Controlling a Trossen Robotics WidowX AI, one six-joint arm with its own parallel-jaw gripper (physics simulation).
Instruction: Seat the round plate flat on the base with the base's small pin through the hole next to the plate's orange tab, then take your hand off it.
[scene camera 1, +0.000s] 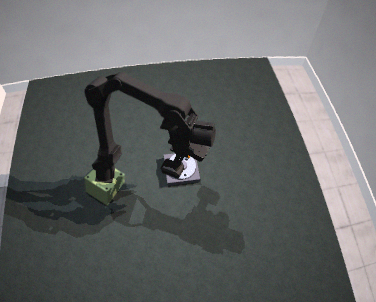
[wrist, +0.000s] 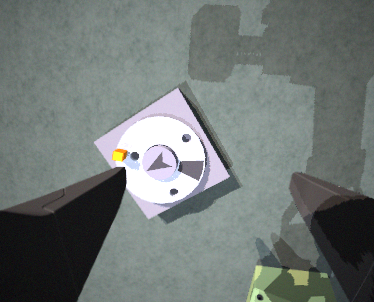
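Seen in the pictures: gripper, fingertip midpoint: (scene camera 1: 185, 162) (wrist: 209, 177); arm's base at its link origin: (scene camera 1: 104, 175).
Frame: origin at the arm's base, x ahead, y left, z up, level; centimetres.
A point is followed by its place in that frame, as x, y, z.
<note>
The white round plate (scene camera 1: 190, 173) @(32.0, 2.2, -3.0) (wrist: 155, 127) @(32.7, 4.2, -2.8) lies on the pale lilac square base (scene camera 1: 184, 183) @(29.7, -0.8, -5.5) (wrist: 175, 102) @(34.3, 1.0, -3.7), with the base's round hub showing in its centre hole. In the wrist view the orange tab (wrist: 119, 155) @(31.7, 8.8, -0.8) is at the plate's left, next to a dark hole (wrist: 134, 156) @(30.5, 8.5, -3.7). Two more dark holes and a grey wedge mark show on the plate. I cannot tell whether the small pin is in the hole by the tab, or whether the plate is fully flat. My gripper (wrist: 209, 177) @(29.6, -0.4, 9.9) is open and empty, above the base, its left finger overlapping the plate's edge in view.
The yellow-green block (scene camera 1: 104, 189) @(0.8, -6.2, 1.4) (wrist: 295, 289) @(4.2, -3.6, -2.3) under the arm's foot stands left of the base in the scene view and at the bottom right in the wrist view. The arm arches over the dark green floor mat (scene camera 1: 270, 200) @(62.5, -8.9, -6.0), casting shadows. Pale tiles (scene camera 1: 327, 165) run along the right.
</note>
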